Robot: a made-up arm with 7 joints. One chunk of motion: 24 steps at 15 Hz.
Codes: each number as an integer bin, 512 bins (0 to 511) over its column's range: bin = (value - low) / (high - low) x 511, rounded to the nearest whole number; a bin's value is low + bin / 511 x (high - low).
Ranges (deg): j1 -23..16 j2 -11..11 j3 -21..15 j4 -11..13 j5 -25..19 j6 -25..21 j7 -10..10
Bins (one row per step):
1: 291 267 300 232 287 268 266
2: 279 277 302 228 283 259 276
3: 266 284 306 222 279 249 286
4: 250 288 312 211 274 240 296
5: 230 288 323 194 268 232 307
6: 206 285 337 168 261 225 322
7: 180 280 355 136 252 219 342
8: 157 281 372 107 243 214 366
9: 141 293 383 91 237 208 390
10: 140 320 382 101 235 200 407
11: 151 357 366 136 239 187 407
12: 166 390 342 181 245 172 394
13: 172 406 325 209 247 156 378
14: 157 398 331 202 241 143 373
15: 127 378 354 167 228 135 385
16: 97 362 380 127 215 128 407
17: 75 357 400 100 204 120 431
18: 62 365 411 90 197 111 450
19: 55 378 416 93 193 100 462
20: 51 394 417 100 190 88 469
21: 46 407 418 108 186 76 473
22: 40 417 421 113 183 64 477
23: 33 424 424 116 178 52 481
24: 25 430 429 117 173 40 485
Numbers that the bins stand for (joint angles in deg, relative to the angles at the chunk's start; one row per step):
1: -0.79 0.50 0.14 -0.10 -0.29 -0.87 0.41
2: -1.71 0.93 0.28 -0.29 -0.63 -1.68 0.80
3: -2.70 1.23 0.56 -0.57 -0.98 -2.59 1.19
4: -3.92 1.40 0.98 -1.09 -1.41 -3.40 1.59
5: -5.45 1.40 1.76 -1.89 -1.92 -4.12 2.02
6: -7.28 1.27 2.74 -3.11 -2.53 -4.75 2.60
7: -9.26 1.05 4.01 -4.61 -3.30 -5.29 3.39
8: -11.02 1.10 5.21 -5.97 -4.08 -5.74 4.32
9: -12.24 1.61 5.98 -6.73 -4.59 -6.28 5.26
10: -12.32 2.78 5.91 -6.26 -4.77 -7.00 5.93
11: -11.48 4.37 4.78 -4.61 -4.42 -8.17 5.93
12: -10.33 5.79 3.09 -2.50 -3.90 -9.52 5.42
13: -9.87 6.48 1.90 -1.18 -3.73 -10.96 4.79
14: -11.02 6.14 2.32 -1.51 -4.25 -12.13 4.60
15: -13.31 5.27 3.94 -3.16 -5.37 -12.85 5.07
16: -15.60 4.59 5.77 -5.04 -6.49 -13.48 5.93
17: -17.28 4.37 7.18 -6.30 -7.43 -14.20 6.87
18: -18.27 4.71 7.95 -6.77 -8.04 -15.01 7.61
19: -18.80 5.27 8.31 -6.63 -8.38 -16.00 8.08
20: -19.11 5.96 8.38 -6.30 -8.64 -17.08 8.36
21: -19.49 6.52 8.45 -5.93 -8.98 -18.16 8.51
22: -19.95 6.95 8.66 -5.69 -9.24 -19.24 8.67
23: -20.48 7.25 8.87 -5.55 -9.67 -20.32 8.83
24: -21.09 7.51 9.22 -5.50 -10.10 -21.40 8.98

